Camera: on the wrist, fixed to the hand. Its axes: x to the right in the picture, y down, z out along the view.
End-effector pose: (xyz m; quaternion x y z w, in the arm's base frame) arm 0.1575 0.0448 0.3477 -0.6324 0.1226 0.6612 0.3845
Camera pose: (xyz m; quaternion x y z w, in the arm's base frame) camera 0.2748 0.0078 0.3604 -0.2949 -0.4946 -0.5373 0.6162
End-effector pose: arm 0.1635 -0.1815 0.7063 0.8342 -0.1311 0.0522 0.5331
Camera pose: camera 0.1717 -0.0583 0.6997 0.1265 0.9466 -0.2865 0.0769
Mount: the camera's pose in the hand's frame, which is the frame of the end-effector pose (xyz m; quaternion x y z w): -0.0137 -0.0570 -0.1089 0.0151 0.2691 -0.9630 0.0075
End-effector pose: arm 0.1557 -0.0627 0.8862 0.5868 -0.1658 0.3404 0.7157
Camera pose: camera 0.1671 0.0325 0.8081 0.0833 0.7616 -0.5263 0.3689
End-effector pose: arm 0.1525 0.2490 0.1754 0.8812 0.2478 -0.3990 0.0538
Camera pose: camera 0.1912 0.3251 0.2649 0.1238 -0.8589 -0.1786 0.4638
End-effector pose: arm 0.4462 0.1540 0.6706 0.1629 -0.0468 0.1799 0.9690
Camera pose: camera 0.4577 0.1354 0.5489 0.0125 0.4200 -0.8872 0.1906
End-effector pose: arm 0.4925 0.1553 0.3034 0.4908 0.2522 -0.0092 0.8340
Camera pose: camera 0.4207 0.2122 0.2203 0.2241 -0.6988 0.6749 0.0779
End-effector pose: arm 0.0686 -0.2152 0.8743 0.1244 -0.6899 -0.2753 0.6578
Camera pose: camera 0.1655 -0.2780 0.8300 -0.7493 -0.2875 0.5916 0.0764
